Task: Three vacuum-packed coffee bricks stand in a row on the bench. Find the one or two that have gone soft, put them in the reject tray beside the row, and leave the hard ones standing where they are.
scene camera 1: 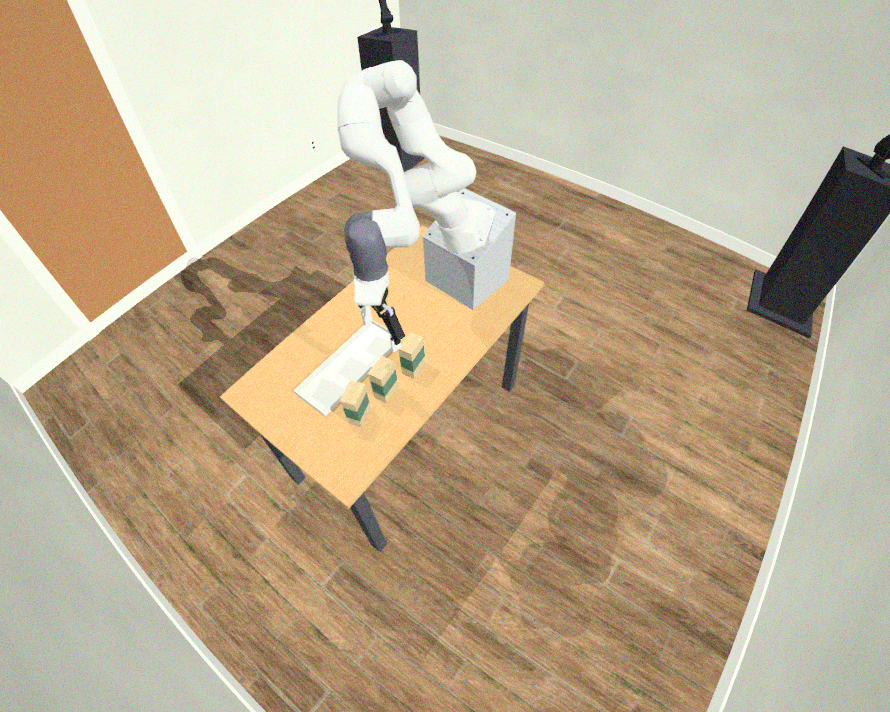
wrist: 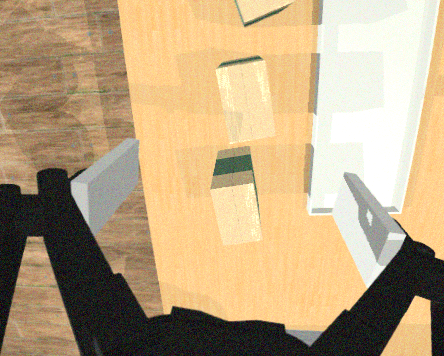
my gripper: scene camera 1; wrist
white reject tray: scene camera 1; wrist
same spot on white reject tray: (wrist: 371, 70) = (scene camera 1: 345, 369)
same spot on my gripper: (wrist: 68, 213) = (scene camera 1: 389, 330)
